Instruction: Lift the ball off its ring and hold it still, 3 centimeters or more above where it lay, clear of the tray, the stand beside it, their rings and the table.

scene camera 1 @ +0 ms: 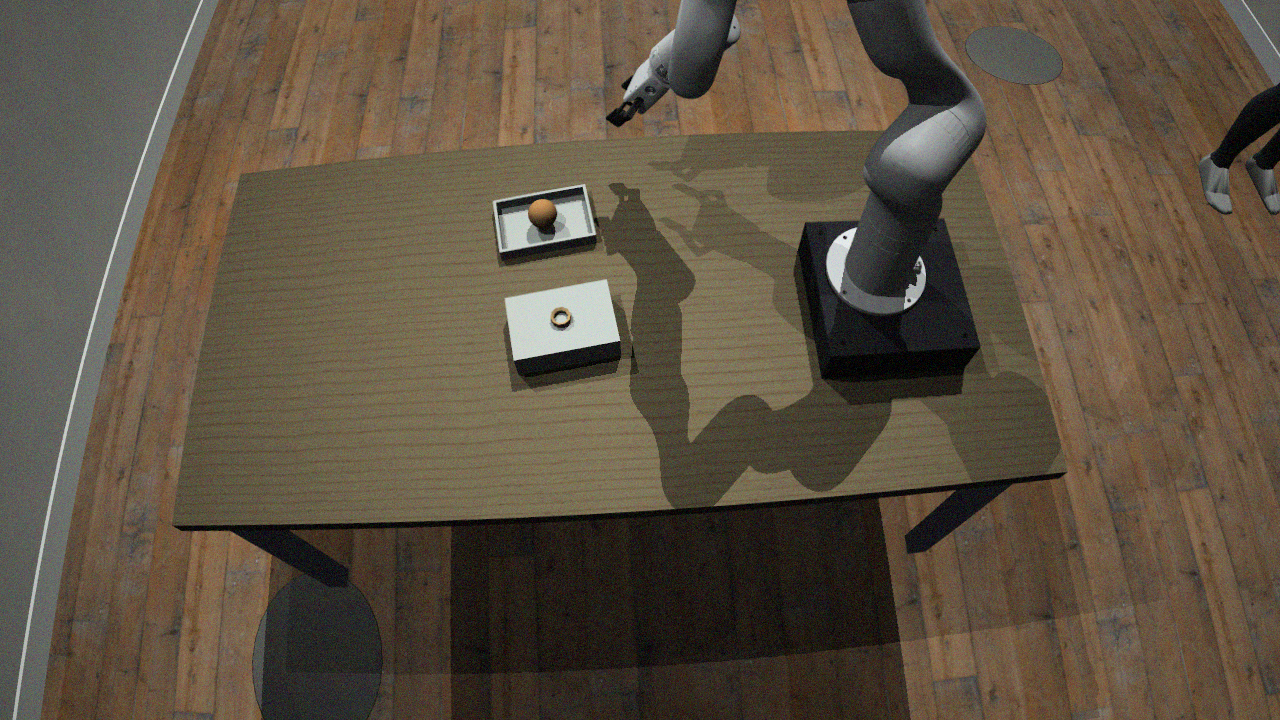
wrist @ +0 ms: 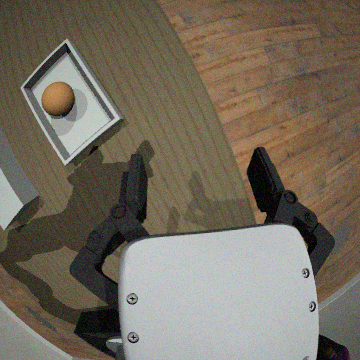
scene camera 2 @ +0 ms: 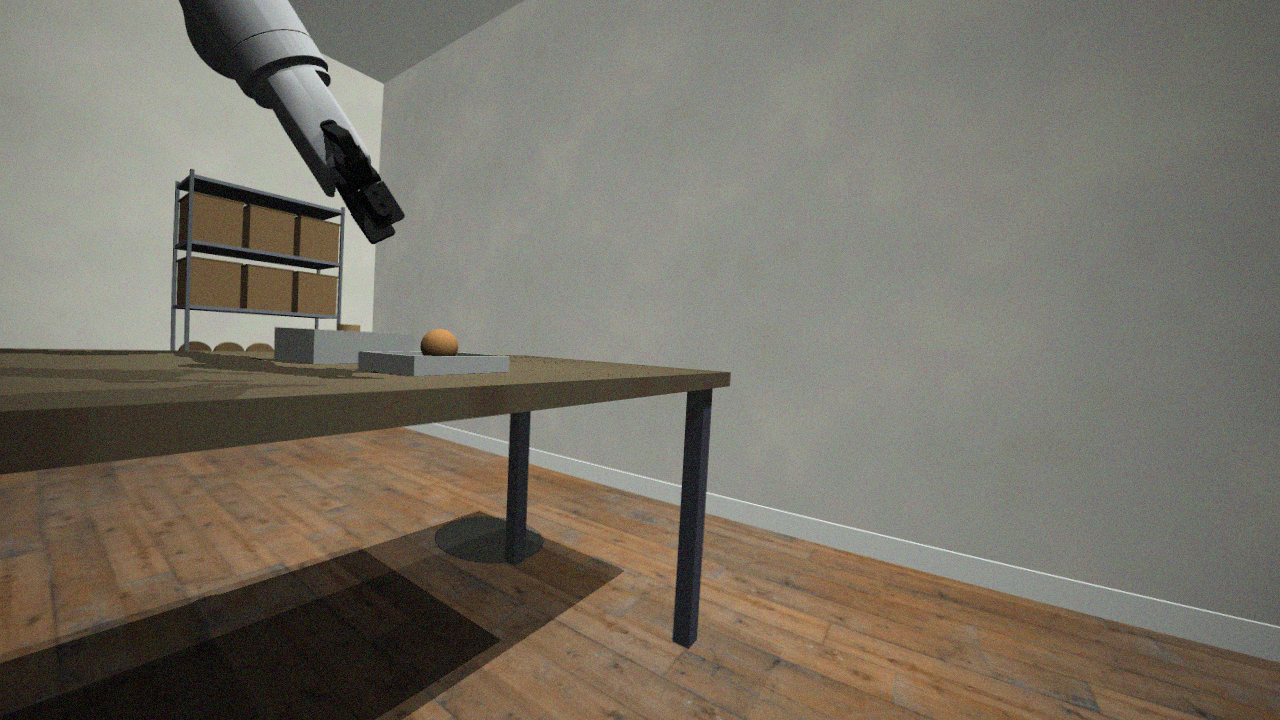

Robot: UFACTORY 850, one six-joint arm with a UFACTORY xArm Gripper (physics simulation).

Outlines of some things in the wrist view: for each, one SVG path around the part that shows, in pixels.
The gripper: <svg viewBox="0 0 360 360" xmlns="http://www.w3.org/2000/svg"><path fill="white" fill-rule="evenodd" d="M263 146L254 148L246 170L257 208L260 209L260 212L266 212L267 214L263 223L151 235L141 225L143 220L146 219L147 175L143 159L139 153L130 155L129 169L122 173L118 203L111 206L109 216L88 234L86 244L81 247L69 265L69 272L76 280L118 311L125 360L316 360L318 307L314 276L326 260L335 241L328 230L320 222L317 222L315 213L298 202L297 196L292 190L284 188L277 170ZM126 240L127 243L123 246L119 257L116 283L102 272L101 266L105 261L105 257Z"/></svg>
An orange-brown ball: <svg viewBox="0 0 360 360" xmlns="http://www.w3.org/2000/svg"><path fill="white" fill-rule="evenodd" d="M63 81L50 83L42 92L41 105L44 111L50 115L62 115L73 104L73 89Z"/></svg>
